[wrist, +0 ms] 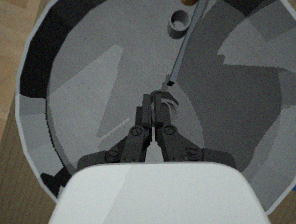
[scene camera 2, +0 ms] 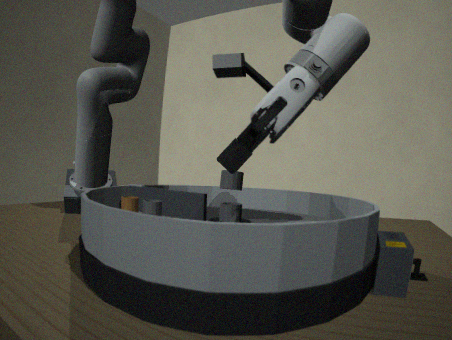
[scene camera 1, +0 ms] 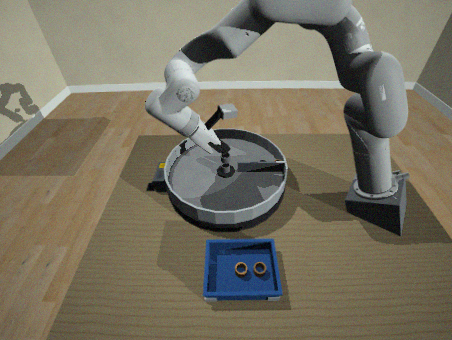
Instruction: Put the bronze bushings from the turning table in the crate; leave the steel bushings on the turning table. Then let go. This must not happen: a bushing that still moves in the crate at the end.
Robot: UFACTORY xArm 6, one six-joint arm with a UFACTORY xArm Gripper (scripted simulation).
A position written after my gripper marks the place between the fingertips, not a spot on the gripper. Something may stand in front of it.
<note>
I see my gripper (scene camera 2: 224,167) and a grey turning table (scene camera 2: 255,215).
My gripper also shows in the wrist view (wrist: 152,104) and in scene camera 1 (scene camera 1: 226,150). The grey turning table is seen too in the wrist view (wrist: 228,92).
</note>
